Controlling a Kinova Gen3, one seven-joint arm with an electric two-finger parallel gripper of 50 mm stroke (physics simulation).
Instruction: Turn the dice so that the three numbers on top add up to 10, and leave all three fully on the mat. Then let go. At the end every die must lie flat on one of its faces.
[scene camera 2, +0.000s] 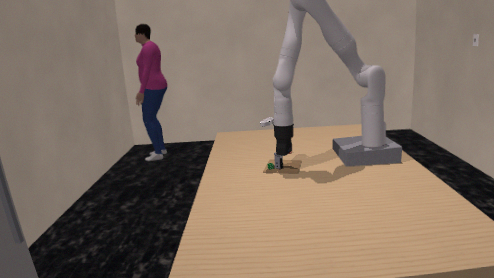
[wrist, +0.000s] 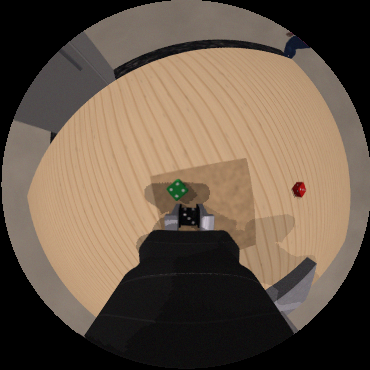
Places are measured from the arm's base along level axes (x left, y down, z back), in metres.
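Where they show: gripper, between the fingertips: (scene camera 2: 278, 167) (wrist: 188, 211); arm's base, origin of its link: (scene camera 2: 372, 144).
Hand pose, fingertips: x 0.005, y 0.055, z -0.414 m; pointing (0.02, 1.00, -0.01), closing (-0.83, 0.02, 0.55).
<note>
Things, the pixels of their top centre, and the offset from my fingertips. Level surfaces: height alone.
- tan mat, centre of its top: (wrist: 208, 215) (scene camera 2: 282, 165) dx -0.019, dy +0.004, dz +0.021 m
- black die, centre of its top: (wrist: 188, 218) dx +0.003, dy -0.017, dz +0.004 m
- green die, centre of its top: (wrist: 176, 189) (scene camera 2: 270, 163) dx -0.005, dy -0.016, dz -0.033 m
- red die, centre of its top: (wrist: 302, 189) dx -0.180, dy -0.012, dz +0.084 m
- wooden table, height of its surface: dy +0.008 m
My gripper (scene camera 2: 278, 167) (wrist: 188, 211) points down over the tan mat (scene camera 2: 295, 165) (wrist: 232, 182), low above it or at it; a gap below cannot be made out. It is shut on a black die (wrist: 189, 215) with white pips, several of them showing between the fingers. A green die (scene camera 2: 270, 166) (wrist: 177, 190) lies flat on the mat near one corner, close to the fingers, with four pips on top. A red die (wrist: 299, 189) lies on the table off the mat, to the right in the wrist view; its top number is too small to read. In the scene view it is almost wholly hidden behind the gripper.
The wooden table (scene camera 2: 320, 220) (wrist: 200, 100) carries the grey robot base (scene camera 2: 367, 152) on the right in the scene view. A person (scene camera 2: 152, 70) stands on the dark floor beyond the table's left side. Arm shadows fall across the mat and table.
</note>
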